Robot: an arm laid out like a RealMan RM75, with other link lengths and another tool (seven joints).
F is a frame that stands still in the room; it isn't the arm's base.
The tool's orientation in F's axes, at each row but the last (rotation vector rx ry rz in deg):
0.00 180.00 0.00
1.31 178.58 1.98
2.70 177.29 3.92
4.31 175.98 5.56
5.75 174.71 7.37
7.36 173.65 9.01
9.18 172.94 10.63
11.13 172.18 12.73
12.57 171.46 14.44
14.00 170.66 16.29
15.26 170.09 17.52
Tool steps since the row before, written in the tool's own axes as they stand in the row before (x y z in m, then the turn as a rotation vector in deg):
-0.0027 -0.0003 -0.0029 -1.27 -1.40 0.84
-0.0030 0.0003 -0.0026 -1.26 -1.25 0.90
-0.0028 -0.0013 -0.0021 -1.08 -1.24 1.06
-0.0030 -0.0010 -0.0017 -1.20 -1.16 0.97
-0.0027 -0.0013 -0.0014 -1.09 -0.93 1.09
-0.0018 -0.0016 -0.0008 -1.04 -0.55 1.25
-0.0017 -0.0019 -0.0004 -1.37 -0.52 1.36
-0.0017 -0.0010 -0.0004 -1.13 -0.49 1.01
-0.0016 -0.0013 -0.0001 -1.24 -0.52 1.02
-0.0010 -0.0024 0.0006 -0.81 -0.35 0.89
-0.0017 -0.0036 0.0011 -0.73 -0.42 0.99
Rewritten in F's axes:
0.0027 -0.0003 0.0029 1.27 -1.40 -0.84
0.0029 0.0002 0.0027 1.26 -1.25 -0.90
0.0027 -0.0015 0.0022 1.09 -1.23 -1.06
0.0028 -0.0013 0.0018 1.21 -1.16 -0.96
0.0025 -0.0016 0.0015 1.12 -0.91 -1.07
0.0016 -0.0018 0.0008 1.12 -0.51 -1.19
0.0014 -0.0021 0.0003 1.46 -0.51 -1.26
0.0015 -0.0013 0.0004 1.19 -0.50 -0.94
0.0014 -0.0015 0.0001 1.29 -0.54 -0.94
0.0007 -0.0024 -0.0009 0.88 -0.32 -0.84
0.0013 -0.0036 -0.0016 0.80 -0.36 -0.96

